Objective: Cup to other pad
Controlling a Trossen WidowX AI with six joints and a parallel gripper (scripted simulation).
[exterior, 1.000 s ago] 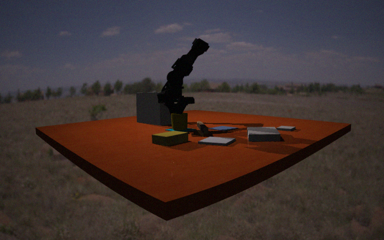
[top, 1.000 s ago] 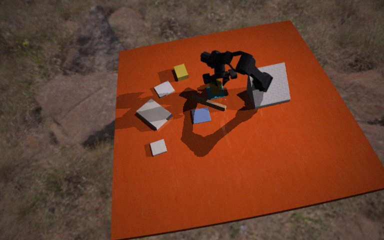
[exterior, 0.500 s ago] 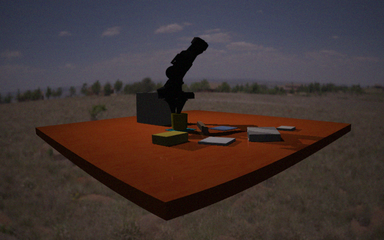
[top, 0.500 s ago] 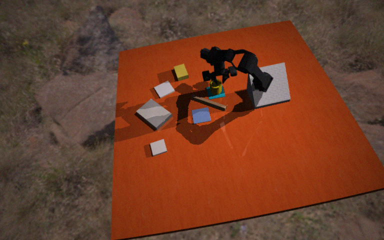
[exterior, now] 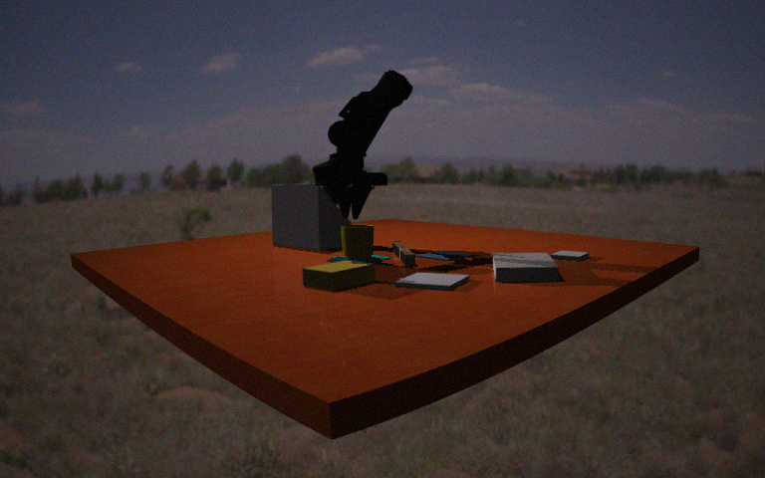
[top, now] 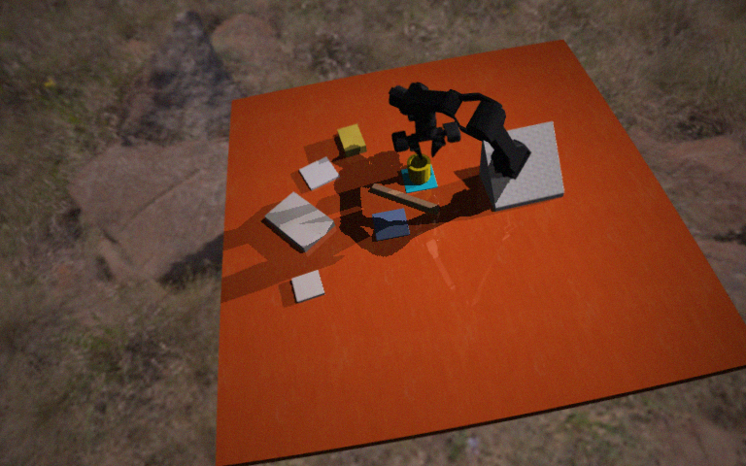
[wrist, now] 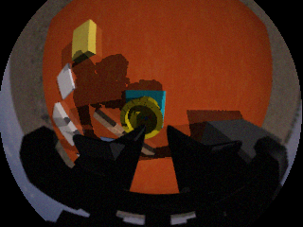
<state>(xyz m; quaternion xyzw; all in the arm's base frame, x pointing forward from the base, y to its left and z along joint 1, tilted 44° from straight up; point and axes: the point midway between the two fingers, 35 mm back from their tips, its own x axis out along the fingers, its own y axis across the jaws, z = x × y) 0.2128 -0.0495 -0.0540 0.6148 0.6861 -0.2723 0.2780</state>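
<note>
Right now the yellow cup is 50 mm below my gripper tip and 20 mm ahead of it. Also, from my gripper tip: wooden block (80 mm to the left, 80 mm below, 80 mm ahead).
</note>
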